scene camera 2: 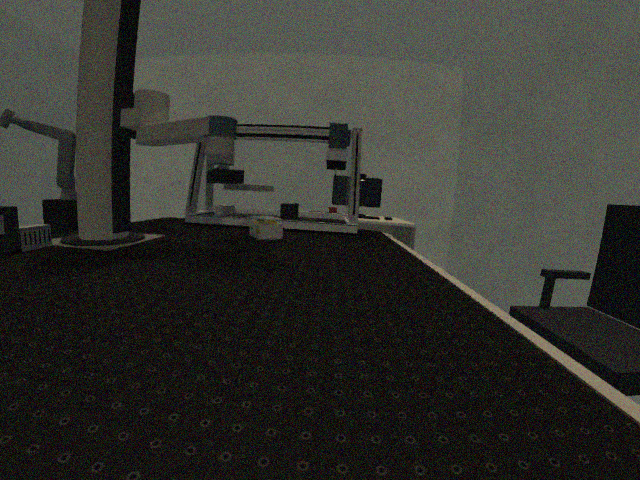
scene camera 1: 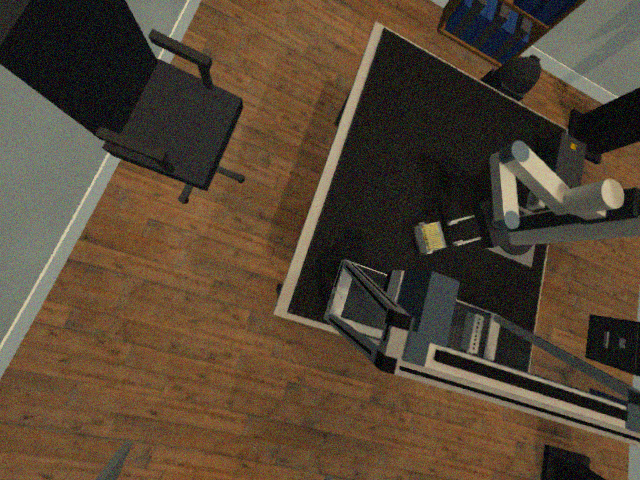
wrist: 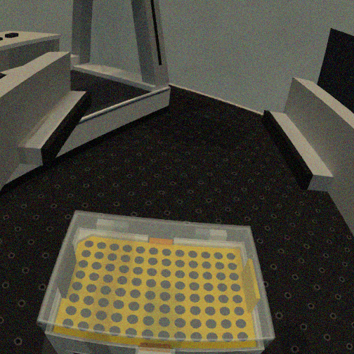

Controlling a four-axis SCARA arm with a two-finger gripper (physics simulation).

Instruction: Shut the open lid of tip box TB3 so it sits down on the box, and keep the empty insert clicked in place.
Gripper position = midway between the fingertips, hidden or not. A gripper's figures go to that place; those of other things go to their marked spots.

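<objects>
A clear lid [wrist: 115, 277] sits 0.16 m from the lens, while the gripper [wrist: 180, 84] is 0.11 m from the lens.
</objects>
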